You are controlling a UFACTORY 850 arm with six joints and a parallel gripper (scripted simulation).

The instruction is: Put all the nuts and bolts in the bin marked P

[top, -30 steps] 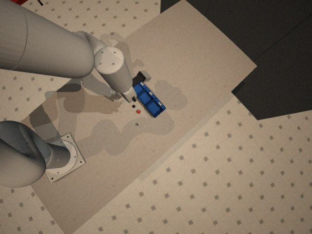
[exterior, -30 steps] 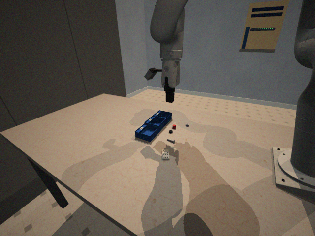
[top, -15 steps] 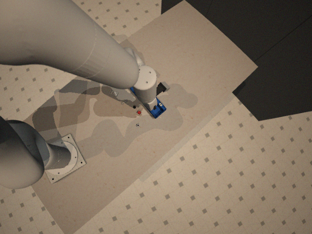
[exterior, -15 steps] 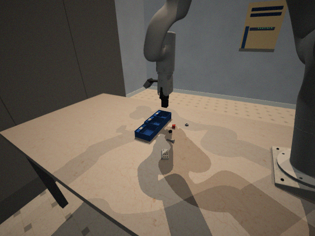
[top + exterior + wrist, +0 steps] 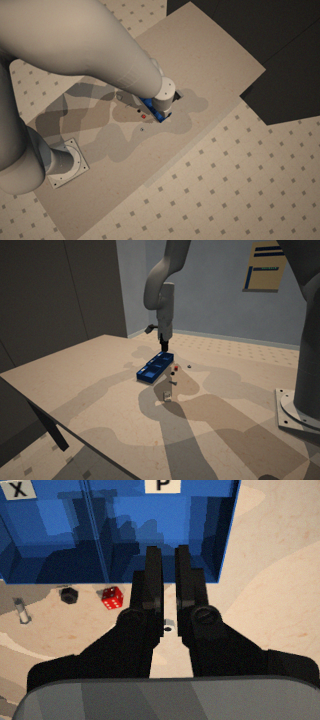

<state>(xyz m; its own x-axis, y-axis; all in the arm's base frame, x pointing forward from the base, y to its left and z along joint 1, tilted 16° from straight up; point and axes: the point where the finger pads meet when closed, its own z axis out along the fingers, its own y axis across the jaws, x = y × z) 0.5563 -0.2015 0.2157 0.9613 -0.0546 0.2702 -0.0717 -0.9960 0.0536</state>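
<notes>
The blue bin lies 9 cm to the left of my hand, 7 cm below it and 1 cm ahead of it. From my hand the other things lie so: grey nut (15 cm behind, 8 cm below, 2 cm to the left); red die (8 cm below, 8 cm behind, 7 cm to the left); black nut (11 cm to the left, 8 cm below, 8 cm behind).
</notes>
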